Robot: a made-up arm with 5 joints.
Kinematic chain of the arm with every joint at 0, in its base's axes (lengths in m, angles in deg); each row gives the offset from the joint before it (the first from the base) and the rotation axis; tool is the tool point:
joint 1: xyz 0 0 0.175 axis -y
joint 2: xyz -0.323 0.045 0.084 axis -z
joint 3: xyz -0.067 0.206 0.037 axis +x
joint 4: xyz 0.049 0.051 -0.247 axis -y
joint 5: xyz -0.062 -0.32 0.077 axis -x
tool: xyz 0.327 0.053 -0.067
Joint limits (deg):
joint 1: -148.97..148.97
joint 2: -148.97..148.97
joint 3: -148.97..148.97
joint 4: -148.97..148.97
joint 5: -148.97..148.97
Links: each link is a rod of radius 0.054 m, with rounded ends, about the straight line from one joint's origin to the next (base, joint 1, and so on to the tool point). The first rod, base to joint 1, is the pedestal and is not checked.
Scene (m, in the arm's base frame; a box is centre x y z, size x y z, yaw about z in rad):
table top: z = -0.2
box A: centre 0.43 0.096 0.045 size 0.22 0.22 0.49 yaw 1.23
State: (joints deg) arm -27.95 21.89 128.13 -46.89 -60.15
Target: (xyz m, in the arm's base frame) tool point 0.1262 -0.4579 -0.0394
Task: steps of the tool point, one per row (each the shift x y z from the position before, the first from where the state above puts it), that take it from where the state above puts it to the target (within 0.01 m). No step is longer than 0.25 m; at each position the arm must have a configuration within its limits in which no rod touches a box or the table.
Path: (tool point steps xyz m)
1: 0.0391 -0.1151 -0.1770
2: -0.0486 -0.1474 -0.1488
3: -0.1180 -0.1633 -0.0776
4: -0.1476 -0.1577 0.0231
5: 0.0267 -0.0520 -0.0171
6: 0.0236 -0.0565 -0.0083
7: 0.0189 -0.0595 -0.0007
8: 0.0137 -0.0608 0.0056
9: 0.0504 -0.0922 0.0252
10: 0.0640 -0.0868 0.0317

